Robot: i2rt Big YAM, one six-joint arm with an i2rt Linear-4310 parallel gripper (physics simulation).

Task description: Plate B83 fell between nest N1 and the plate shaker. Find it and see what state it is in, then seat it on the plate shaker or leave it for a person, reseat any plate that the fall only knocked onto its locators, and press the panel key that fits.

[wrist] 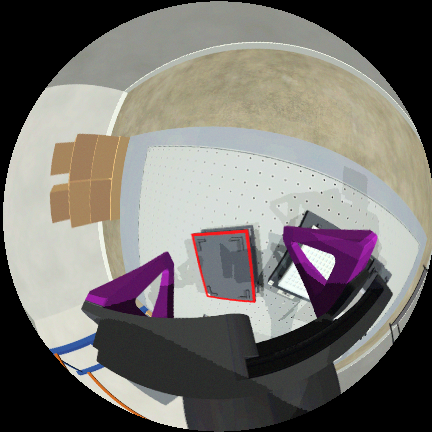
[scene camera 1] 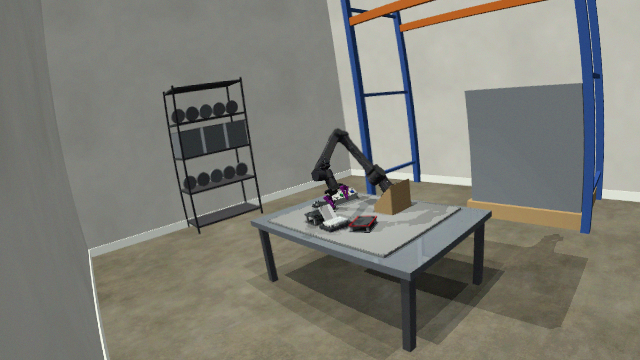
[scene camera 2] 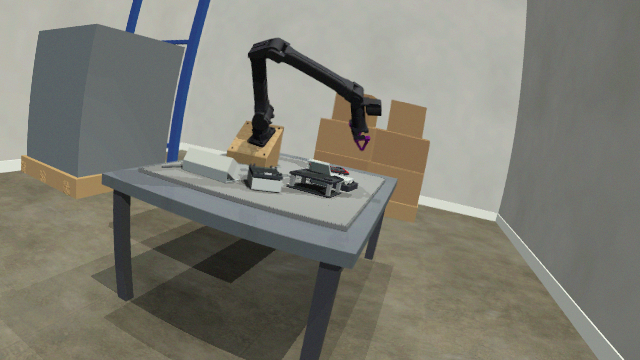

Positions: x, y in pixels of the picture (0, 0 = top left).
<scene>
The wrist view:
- my gripper: 227, 246
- red-rimmed dark plate: 228, 271
</scene>
